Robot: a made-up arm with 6 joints.
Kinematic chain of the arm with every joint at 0, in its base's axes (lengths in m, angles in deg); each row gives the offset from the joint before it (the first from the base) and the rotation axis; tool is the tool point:
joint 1: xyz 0 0 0.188 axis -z
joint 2: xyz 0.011 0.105 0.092 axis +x
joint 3: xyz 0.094 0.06 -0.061 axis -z
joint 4: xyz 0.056 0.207 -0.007 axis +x
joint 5: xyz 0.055 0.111 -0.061 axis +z
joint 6: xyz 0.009 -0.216 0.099 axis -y
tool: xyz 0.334 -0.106 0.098
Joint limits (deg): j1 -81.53..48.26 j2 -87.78..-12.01 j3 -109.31..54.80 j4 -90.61..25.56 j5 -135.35..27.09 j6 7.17..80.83
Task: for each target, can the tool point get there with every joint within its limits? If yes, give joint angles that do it. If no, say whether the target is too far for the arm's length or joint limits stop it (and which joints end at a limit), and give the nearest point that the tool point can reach.
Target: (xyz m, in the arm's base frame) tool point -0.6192 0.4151 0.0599
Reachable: yes | joints -64.71 -36.82 -19.10 -80.70 -1.08 60.24
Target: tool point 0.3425 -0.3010 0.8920
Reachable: no: joint limits stop it (at a limit: joint 1, joint 3, joint 4, joint 5) | nearest point 0.3379 -0.2645 0.6351 | short by 0.260 m
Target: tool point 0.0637 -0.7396 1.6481
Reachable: no: too far | nearest point -0.0664 -0.3094 0.6992 | short by 1.050 m
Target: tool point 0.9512 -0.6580 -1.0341
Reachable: no: too far | nearest point 0.5213 -0.3048 -0.3590 | short by 0.875 m
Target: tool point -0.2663 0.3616 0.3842
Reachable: yes | joints -36.76 -47.46 -46.77 -38.35 -55.47 24.51
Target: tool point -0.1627 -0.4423 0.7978
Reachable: no: joint limits stop it (at a limit: joint 1, joint 3, joint 5, joint 6) | nearest point -0.1540 -0.3684 0.6718 | short by 0.146 m
